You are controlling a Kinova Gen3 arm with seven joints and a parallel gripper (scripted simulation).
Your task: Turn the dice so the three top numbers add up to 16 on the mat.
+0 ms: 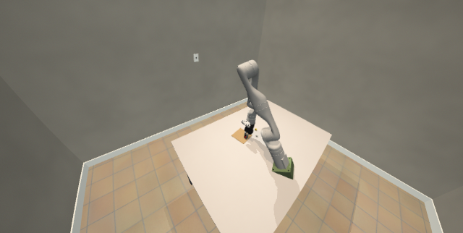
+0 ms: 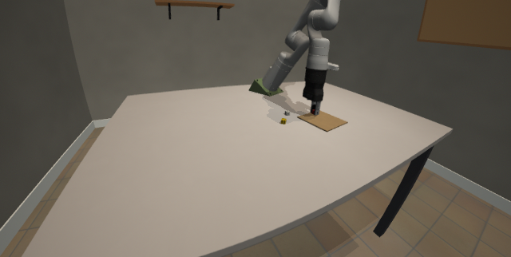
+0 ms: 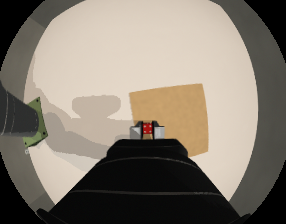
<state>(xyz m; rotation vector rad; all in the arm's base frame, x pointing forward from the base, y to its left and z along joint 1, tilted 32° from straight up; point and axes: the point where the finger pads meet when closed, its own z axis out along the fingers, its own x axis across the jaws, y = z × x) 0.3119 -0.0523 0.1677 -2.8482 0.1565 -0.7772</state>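
My hand is 1 cm above the red die. Round my hand: white die: 10 cm to the right, 5 cm behind, 2 cm below; tan mat: 5 cm ahead, 2 cm below; yellow die: 16 cm to the right, 2 cm below.
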